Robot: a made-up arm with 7 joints.
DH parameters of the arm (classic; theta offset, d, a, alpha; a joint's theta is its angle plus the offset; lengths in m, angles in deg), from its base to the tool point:
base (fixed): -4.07 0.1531 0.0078 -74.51
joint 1: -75.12 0.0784 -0.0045 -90
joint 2: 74 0.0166 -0.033 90
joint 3: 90 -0.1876 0.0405 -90
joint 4: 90 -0.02 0.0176 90
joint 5: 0 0.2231 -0.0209 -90
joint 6: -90 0.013 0.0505 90
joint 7: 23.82 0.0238 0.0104 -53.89
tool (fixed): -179.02 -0.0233 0 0
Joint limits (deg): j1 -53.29..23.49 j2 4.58..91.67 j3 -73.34..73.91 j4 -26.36..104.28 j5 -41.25..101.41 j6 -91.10..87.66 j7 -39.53..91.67
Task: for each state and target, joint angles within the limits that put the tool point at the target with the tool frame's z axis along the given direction. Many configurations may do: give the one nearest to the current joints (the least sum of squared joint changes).
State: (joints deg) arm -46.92 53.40 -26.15 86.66 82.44 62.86 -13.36
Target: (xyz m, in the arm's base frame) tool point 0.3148 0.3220 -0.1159 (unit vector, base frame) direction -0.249 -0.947 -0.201
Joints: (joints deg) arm -38.38 50.21 -39.32 64.73 83.57 14.57 25.35
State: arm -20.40 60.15 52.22 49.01 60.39 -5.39 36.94
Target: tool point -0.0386 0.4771 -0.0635 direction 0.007 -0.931 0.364
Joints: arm 23.49 32.84 73.91 59.55 57.37 -49.65 74.13
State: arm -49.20 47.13 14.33 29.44 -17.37 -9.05 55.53
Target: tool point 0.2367 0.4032 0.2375 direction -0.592 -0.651 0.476
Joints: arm -21.64 36.44 57.41 -10.28 -7.24 35.25 56.63
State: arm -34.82 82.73 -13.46 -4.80 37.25 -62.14 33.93
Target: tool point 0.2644 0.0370 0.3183 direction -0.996 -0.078 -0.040
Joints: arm -53.29 86.24 -3.43 -26.28 27.37 -26.60 0.77
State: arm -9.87 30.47 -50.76 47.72 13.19 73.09 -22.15
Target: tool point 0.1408 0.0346 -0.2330 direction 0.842 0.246 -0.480
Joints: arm -22.81 17.06 -60.41 44.35 -17.31 76.85 -39.53
